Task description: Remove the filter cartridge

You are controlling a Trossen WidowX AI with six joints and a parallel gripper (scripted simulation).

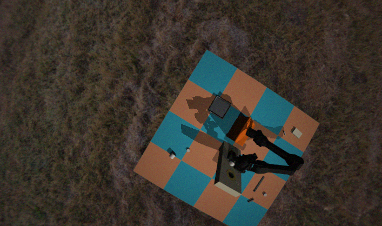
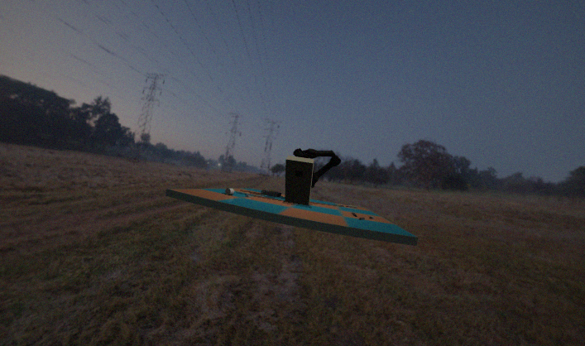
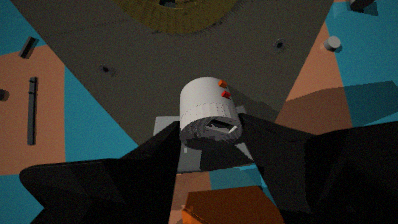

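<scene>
Now: gripper tip 5 cm short of the service panel and 2 cm above it. Round my gripper tip: short dark piece 31 cm ahead, 42 cm to the left, 18 cm below; then round filter cartridge right at my gripper tip; then grey square tray 35 cm behind, 24 cm to the right, 17 cm below.
</scene>
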